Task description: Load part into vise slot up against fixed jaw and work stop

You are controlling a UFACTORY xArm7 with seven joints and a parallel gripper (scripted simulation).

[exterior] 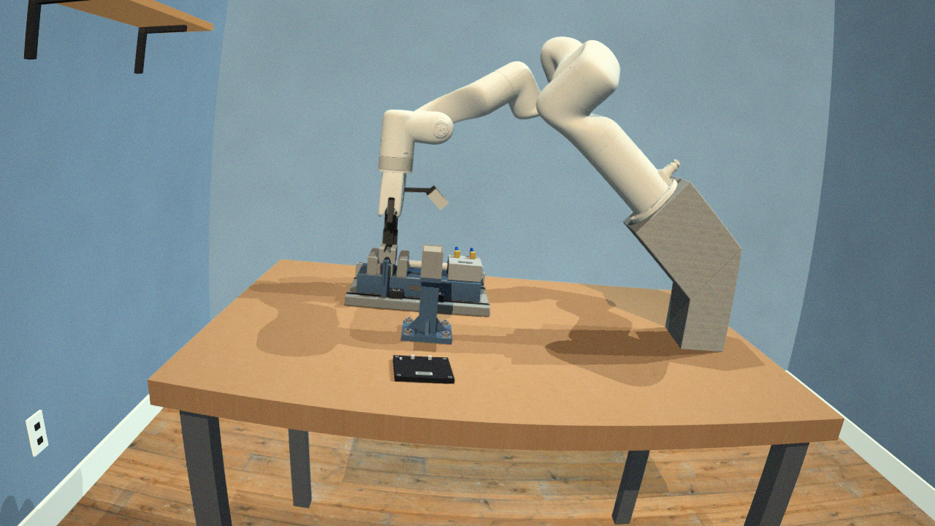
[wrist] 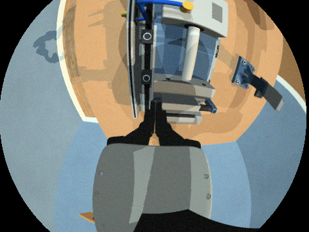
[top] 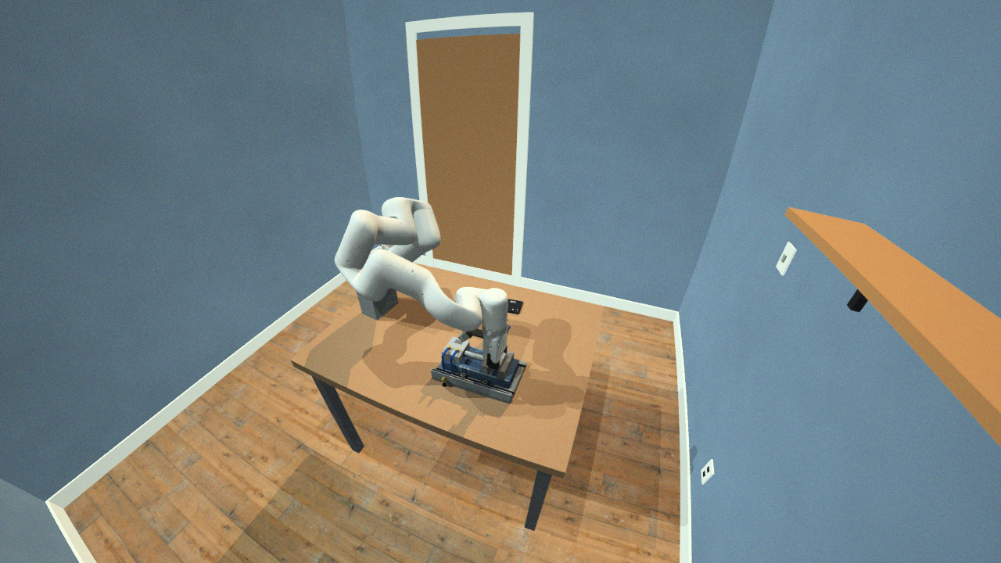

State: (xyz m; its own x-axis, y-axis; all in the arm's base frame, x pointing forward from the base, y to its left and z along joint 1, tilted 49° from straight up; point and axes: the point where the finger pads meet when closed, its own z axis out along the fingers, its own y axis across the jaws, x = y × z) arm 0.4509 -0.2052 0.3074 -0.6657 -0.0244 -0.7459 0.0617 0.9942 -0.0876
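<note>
Now: hand 40 mm to the right of the fixed jaw, 40 mm above it and 30 mm short of it. From my hand the other things lie so: moving jaw (50 mm to the left, 40 mm below, 30 mm behind); work stop (90 mm to the left, 30 mm below, 10 mm ahead); grey block (40 mm to the left, 20 mm below).
</note>
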